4 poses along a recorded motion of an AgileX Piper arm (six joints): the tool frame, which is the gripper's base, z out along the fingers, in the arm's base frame.
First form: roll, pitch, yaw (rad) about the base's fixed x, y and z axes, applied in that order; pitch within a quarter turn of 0, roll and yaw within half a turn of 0; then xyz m.
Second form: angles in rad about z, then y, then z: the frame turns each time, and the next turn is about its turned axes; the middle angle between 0 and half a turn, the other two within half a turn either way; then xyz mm. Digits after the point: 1 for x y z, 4 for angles.
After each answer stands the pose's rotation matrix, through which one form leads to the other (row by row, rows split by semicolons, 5 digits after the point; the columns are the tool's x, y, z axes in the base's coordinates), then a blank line. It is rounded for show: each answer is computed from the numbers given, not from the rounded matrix.
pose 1, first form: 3.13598, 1.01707, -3.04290, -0.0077, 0.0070, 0.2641
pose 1, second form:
0.1053, 2.1245, 0.0035, -7.7, 7.0, 264.1
-0.52330 -0.10328 0.84587; -0.05181 0.99465 0.08939; -0.85057 0.00295 -0.52585

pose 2, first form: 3.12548, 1.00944, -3.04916, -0.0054, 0.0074, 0.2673
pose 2, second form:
0.1115, 2.1321, 0.0101, -5.4, 7.4, 267.3
-0.53006 -0.10587 0.84132; -0.04914 0.99434 0.09417; -0.84653 0.00858 -0.53227

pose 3, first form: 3.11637, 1.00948, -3.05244, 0.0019, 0.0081, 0.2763
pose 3, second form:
0.1189, 2.1319, 0.0159, 1.9, 8.1, 276.3
-0.53019 -0.11027 0.84068; -0.04739 0.99381 0.10047; -0.84656 0.01342 -0.53213

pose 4, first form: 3.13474, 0.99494, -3.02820, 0.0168, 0.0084, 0.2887
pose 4, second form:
0.1216, 2.1466, 0.0044, 16.8, 8.4, 288.7
-0.54106 -0.11886 0.83255; -0.06162 0.99290 0.10171; -0.83873 0.00373 -0.54454

